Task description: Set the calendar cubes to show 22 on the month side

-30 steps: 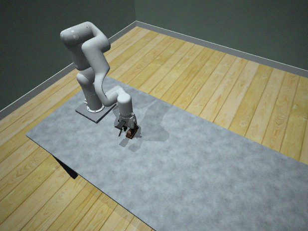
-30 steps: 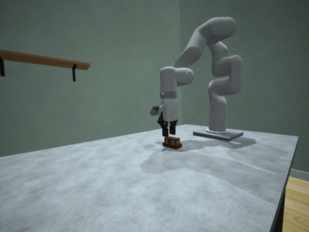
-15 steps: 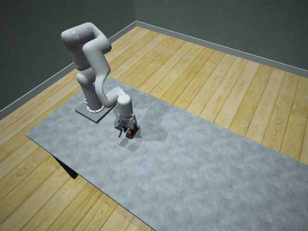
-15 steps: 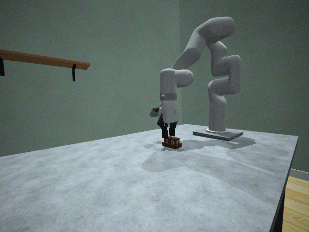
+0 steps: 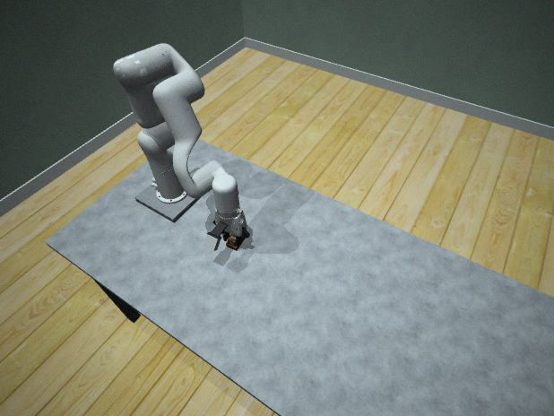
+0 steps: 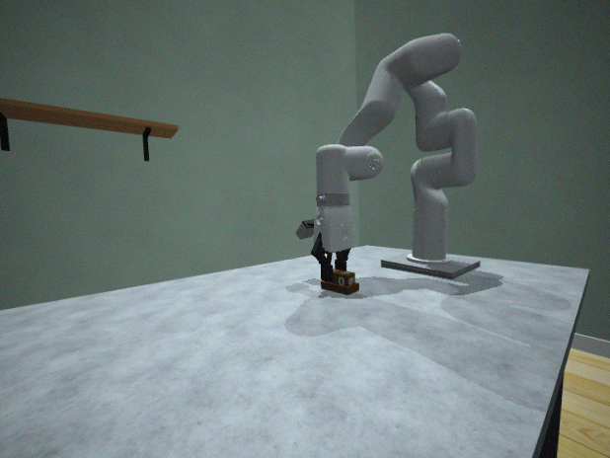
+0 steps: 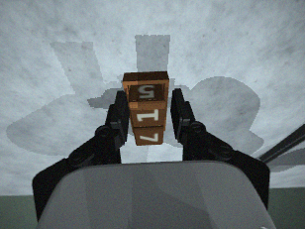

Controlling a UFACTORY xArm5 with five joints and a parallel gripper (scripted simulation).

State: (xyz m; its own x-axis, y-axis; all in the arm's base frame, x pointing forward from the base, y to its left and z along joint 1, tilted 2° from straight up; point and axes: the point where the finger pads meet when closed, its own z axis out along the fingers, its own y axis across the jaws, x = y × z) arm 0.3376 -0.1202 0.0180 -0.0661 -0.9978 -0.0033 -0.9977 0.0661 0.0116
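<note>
Right now the date cube is 20 mm below my hand. From my hand the other things lie so: brown calendar tray 30 mm below, 20 mm to the left.
</note>
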